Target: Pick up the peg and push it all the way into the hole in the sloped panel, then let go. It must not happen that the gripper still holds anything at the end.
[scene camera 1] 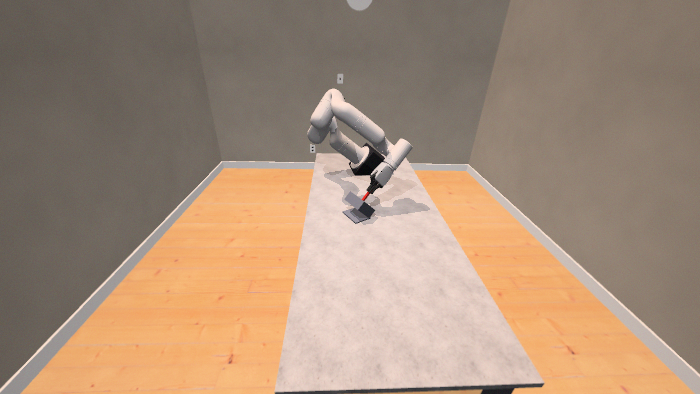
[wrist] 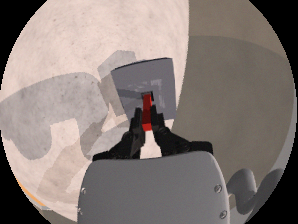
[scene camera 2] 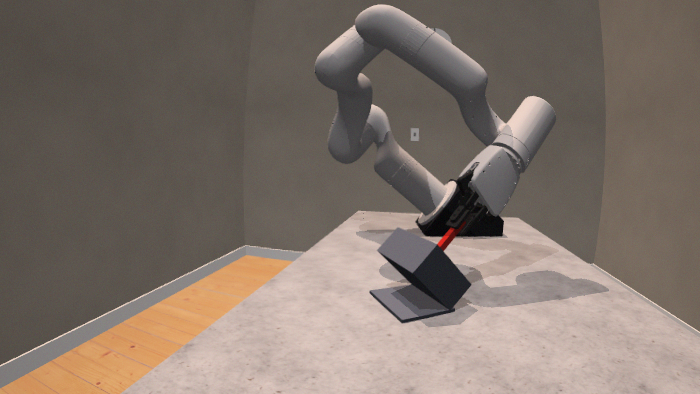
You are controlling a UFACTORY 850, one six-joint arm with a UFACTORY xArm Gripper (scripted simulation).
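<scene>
My gripper (scene camera 2: 454, 230) is there to be seen, and you'd find the same gripper (wrist: 147, 114) showing from the wrist too.
</scene>
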